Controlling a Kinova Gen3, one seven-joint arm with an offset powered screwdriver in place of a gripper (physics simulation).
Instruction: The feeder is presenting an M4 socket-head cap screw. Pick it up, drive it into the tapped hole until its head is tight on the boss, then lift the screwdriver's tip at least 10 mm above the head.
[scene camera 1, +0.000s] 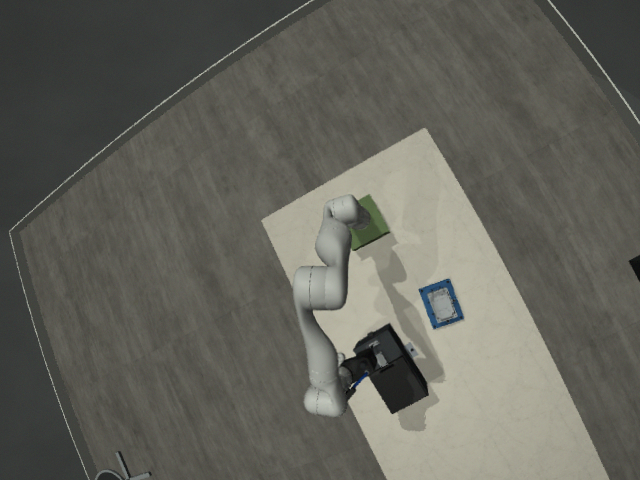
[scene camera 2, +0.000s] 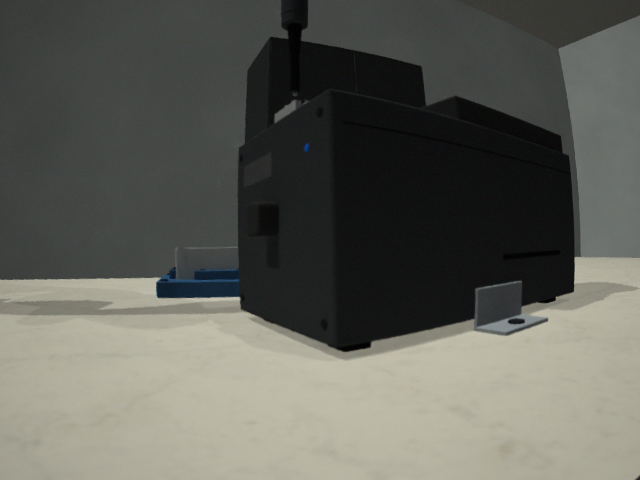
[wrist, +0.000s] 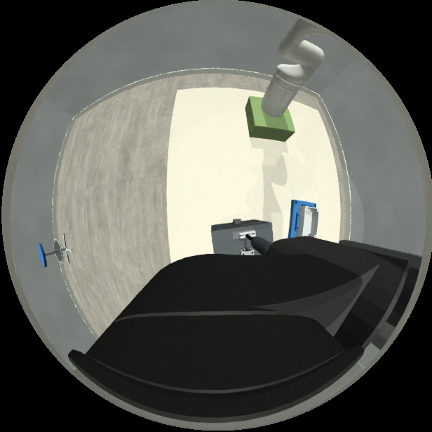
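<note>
The black screw feeder (scene camera 1: 400, 384) (scene camera 2: 439, 217) (wrist: 222, 245) stands on the pale table. My screwdriver's tip (scene camera 2: 295, 94) (wrist: 247, 236) points down at the light pick-up block (scene camera 2: 285, 112) on the feeder's top, at or very close above it. The tip is hidden in scene camera 1. No screw can be made out; whether one is on the tip is too small to tell. The light grey housing (scene camera 1: 443, 304) (scene camera 2: 211, 256) (wrist: 308, 222) sits on a blue plate (scene camera 1: 428, 308) (scene camera 2: 199, 288) (wrist: 294, 217), apart from the feeder. Its tapped hole and boss cannot be made out.
The arm's base stands on a green block (scene camera 1: 377, 224) (wrist: 270, 132) at one end of the table. A small grey angle bracket (scene camera 2: 498, 304) lies beside the feeder. The feeder's tall rear box (scene camera 2: 382, 72) rises behind the tip. A stool-like object (wrist: 42, 255) stands off the table.
</note>
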